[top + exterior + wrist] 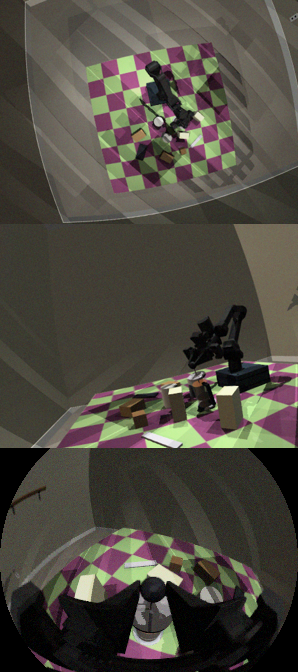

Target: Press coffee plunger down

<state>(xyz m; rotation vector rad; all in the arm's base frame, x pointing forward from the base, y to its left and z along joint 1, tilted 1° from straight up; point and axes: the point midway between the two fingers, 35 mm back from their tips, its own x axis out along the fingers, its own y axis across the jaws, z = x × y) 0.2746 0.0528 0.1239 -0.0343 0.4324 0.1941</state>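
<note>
My gripper tip is now 30 mm past the coffee press, 10 mm to the right of it and 90 mm above it. Also, from my gripper tip: grey bar 210 mm ahead, 80 mm to the left, 190 mm below; black slab 90 mm ahead, 430 mm to the right, 190 mm below.
</note>
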